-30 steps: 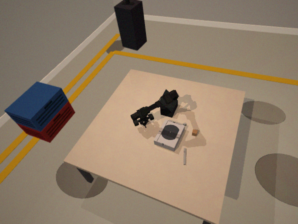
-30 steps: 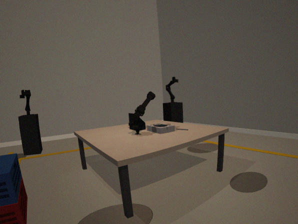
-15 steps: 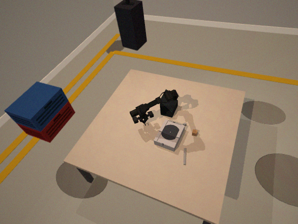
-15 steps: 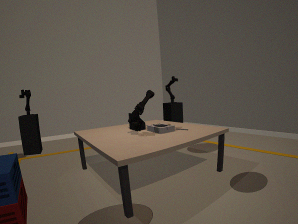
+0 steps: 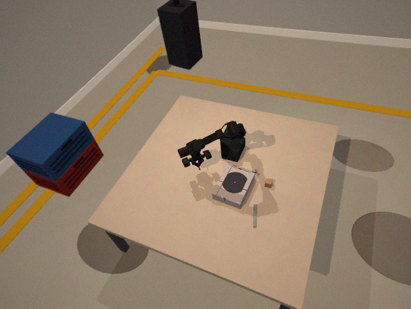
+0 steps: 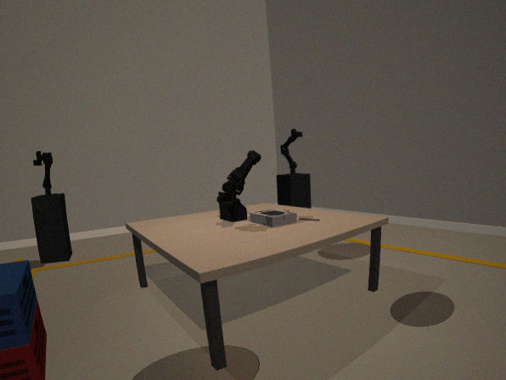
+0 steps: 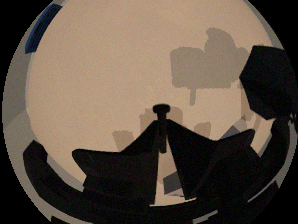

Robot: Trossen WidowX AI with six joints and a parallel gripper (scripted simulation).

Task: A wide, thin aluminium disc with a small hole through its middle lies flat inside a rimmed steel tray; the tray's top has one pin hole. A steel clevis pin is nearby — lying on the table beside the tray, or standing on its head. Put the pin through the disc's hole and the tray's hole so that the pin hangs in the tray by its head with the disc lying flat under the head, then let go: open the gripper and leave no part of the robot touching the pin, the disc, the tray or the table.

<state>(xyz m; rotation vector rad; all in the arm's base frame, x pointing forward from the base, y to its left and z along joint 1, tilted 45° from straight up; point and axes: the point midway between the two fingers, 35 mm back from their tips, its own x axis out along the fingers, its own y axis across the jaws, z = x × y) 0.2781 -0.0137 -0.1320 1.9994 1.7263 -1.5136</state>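
Now: the wide flat disc 27 cm to the left of my gripper tip, 1 cm below it and 1 cm behind it. Also, from my gripper tip: tiny grey piece 33 cm to the left, 17 cm behind, 6 cm below; then clevis pin 1 cm to the left, 1 cm above; then steel tray 27 cm to the left, 2 cm below, 1 cm ahead.
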